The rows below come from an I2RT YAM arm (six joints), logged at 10 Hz.
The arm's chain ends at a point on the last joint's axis. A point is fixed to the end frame.
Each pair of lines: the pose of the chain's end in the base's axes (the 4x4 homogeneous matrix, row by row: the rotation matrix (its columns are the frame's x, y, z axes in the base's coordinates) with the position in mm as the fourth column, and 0 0 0 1 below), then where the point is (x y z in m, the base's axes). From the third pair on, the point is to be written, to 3 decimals.
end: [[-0.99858 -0.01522 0.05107 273.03], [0.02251 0.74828 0.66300 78.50], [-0.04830 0.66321 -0.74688 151.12], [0 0 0 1]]
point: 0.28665 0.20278 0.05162
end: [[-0.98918 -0.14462 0.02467 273.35], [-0.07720 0.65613 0.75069 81.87], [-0.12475 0.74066 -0.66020 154.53], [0 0 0 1]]
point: 0.27929 0.21808 0.07121
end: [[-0.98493 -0.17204 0.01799 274.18], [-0.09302 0.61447 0.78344 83.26], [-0.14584 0.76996 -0.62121 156.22], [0 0 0 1]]
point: 0.278 0.224 0.080
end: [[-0.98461 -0.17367 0.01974 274.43], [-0.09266 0.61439 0.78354 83.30], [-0.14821 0.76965 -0.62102 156.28], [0 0 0 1]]
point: 0.279 0.224 0.080
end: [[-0.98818 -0.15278 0.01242 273.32], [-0.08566 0.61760 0.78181 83.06], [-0.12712 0.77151 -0.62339 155.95], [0 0 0 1]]
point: 0.277 0.223 0.079
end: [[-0.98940 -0.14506 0.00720 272.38], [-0.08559 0.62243 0.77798 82.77], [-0.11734 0.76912 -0.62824 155.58], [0 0 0 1]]
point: 0.276 0.222 0.078
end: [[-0.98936 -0.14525 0.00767 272.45], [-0.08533 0.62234 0.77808 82.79], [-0.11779 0.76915 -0.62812 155.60], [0 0 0 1]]
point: 0.276 0.222 0.078
